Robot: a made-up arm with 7 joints. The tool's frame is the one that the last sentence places. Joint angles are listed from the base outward.
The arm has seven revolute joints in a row. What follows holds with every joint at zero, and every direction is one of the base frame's.
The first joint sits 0.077 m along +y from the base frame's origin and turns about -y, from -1.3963 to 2 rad.
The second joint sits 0.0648 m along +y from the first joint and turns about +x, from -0.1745 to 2 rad.
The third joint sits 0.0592 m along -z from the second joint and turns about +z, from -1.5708 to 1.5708 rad.
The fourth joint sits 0.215 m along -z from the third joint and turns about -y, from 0 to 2.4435 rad.
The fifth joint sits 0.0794 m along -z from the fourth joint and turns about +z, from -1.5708 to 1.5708 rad.
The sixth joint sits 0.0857 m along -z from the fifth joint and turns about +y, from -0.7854 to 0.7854 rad.
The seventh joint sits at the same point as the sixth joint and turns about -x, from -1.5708 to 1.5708 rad.
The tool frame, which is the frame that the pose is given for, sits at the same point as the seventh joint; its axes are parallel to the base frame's.
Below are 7 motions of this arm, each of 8 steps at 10 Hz.
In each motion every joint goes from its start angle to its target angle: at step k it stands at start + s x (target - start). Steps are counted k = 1, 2, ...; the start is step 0. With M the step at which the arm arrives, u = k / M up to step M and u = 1 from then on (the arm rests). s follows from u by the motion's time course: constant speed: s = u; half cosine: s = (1 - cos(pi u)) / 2; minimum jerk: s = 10 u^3 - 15 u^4 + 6 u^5.
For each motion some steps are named. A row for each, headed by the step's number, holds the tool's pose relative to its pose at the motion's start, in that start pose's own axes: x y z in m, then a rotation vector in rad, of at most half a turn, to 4 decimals.
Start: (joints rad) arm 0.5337 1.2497 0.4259 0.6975 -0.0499 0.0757 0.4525
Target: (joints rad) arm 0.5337 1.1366 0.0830 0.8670 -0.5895 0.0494 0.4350
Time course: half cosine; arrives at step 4
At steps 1, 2, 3, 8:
1: 0.0020 -0.0109 -0.0036 -0.0319 0.0245 -0.1104
2: 0.0064 -0.0389 -0.0108 -0.1072 0.0638 -0.3784
3: 0.0104 -0.0689 -0.0158 -0.1774 0.0744 -0.6472
8: 0.0119 -0.0818 -0.0170 -0.2042 0.0703 -0.7582

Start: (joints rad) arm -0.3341 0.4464 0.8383 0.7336 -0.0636 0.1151 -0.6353
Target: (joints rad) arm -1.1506 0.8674 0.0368 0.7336 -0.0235 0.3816 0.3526
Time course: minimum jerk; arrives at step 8
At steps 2, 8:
2: -0.0081 0.0180 -0.0096 -0.1032 -0.0392 -0.1463
8: -0.0405 0.1903 -0.0623 -0.7912 0.4613 -1.5461

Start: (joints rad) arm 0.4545 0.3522 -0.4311 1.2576 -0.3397 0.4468 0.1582
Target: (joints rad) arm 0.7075 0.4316 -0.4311 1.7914 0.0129 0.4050 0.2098
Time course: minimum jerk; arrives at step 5
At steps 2, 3, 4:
2: 0.0346 0.0327 0.0106 0.0485 -0.2339 0.0645
3: 0.0698 0.0648 0.0329 0.0786 -0.5127 0.1052
4: 0.0908 0.0834 0.0539 0.0833 -0.7138 0.1104

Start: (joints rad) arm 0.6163 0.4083 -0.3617 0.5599 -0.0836 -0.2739 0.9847
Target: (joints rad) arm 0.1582 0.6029 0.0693 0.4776 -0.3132 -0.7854 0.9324
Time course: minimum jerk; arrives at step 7
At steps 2, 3, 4, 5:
2: -0.0244 -0.0133 0.0126 0.0211 0.0132 -0.0013
3: -0.0591 -0.0355 0.0348 0.0493 0.0396 -0.0087
4: -0.0946 -0.0636 0.0654 0.0740 0.0783 -0.0258
5: -0.1196 -0.0880 0.0943 0.0863 0.1152 -0.0469

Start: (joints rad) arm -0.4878 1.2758 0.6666 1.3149 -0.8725 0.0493 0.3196
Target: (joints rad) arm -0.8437 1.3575 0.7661 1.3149 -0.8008 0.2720 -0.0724
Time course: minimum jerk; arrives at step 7
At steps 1, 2, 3, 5, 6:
1: -0.0002 -0.0001 0.0001 0.0057 0.0028 -0.0020
2: -0.0009 -0.0009 0.0008 0.0358 0.0172 -0.0133
3: -0.0018 -0.0020 0.0018 0.0925 0.0415 -0.0366
5: -0.0022 -0.0037 0.0027 0.2215 0.0841 -0.0978
6: -0.0019 -0.0041 0.0027 0.2546 0.0922 -0.1149

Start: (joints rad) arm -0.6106 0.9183 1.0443 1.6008 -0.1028 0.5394 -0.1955
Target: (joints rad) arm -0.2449 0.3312 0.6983 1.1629 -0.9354 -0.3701 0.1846
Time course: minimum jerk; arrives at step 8
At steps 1, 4, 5, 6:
1: -0.0025 -0.0023 0.0010 -0.0052 -0.0025 -0.0054
4: -0.0588 -0.0882 0.0498 -0.3164 -0.1293 -0.1742
5: -0.0678 -0.1349 0.0834 -0.5487 -0.2373 -0.2306
6: -0.0661 -0.1712 0.1128 -0.7511 -0.3495 -0.2565

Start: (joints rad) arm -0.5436 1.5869 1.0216 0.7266 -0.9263 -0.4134 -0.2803
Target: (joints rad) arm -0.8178 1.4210 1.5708 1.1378 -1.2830 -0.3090 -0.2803
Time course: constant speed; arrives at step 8
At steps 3, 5, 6, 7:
3: 0.0055 0.0077 0.0084 0.0870 0.0089 -0.0895
5: 0.0059 0.0153 0.0173 0.1457 0.0335 -0.1657
6: 0.0052 0.0198 0.0227 0.1747 0.0508 -0.2089
7: 0.0041 0.0248 0.0287 0.2032 0.0713 -0.2556

